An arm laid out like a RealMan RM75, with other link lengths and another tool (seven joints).
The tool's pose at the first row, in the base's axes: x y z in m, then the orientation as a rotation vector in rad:
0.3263 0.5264 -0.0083 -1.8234 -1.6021 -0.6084
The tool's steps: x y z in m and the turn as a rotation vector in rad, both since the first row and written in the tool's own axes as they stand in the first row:
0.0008 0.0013 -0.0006 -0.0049 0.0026 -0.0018
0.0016 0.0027 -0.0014 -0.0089 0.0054 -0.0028
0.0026 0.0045 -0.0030 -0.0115 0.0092 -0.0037
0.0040 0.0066 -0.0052 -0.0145 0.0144 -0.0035
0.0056 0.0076 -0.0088 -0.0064 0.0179 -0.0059
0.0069 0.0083 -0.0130 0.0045 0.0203 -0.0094
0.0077 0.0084 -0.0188 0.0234 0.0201 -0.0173
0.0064 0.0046 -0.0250 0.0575 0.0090 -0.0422
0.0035 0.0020 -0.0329 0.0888 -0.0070 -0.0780
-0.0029 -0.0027 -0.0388 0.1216 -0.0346 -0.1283
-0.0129 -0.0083 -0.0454 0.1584 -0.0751 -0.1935
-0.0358 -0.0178 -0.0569 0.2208 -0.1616 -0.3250
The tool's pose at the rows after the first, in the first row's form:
0.3277 0.5264 -0.0075 -1.8242 -1.6020 -0.6158
0.3293 0.5263 -0.0066 -1.8248 -1.6011 -0.6221
0.3313 0.5258 -0.0051 -1.8238 -1.5994 -0.6280
0.3338 0.5250 -0.0029 -1.8231 -1.5957 -0.6349
0.3352 0.5235 0.0006 -1.8135 -1.5960 -0.6315
0.3364 0.5214 0.0043 -1.8018 -1.5983 -0.6251
0.3369 0.5178 0.0089 -1.7828 -1.6068 -0.6114
0.3334 0.5127 0.0129 -1.7468 -1.6391 -0.5826
0.3309 0.5052 0.0167 -1.7072 -1.6845 -0.5569
0.3256 0.4968 0.0171 -1.6610 -1.7504 -0.5262
0.3190 0.4855 0.0155 -1.6052 -1.8372 -0.4867
0.3068 0.4619 0.0089 -1.4948 -2.0104 -0.4100

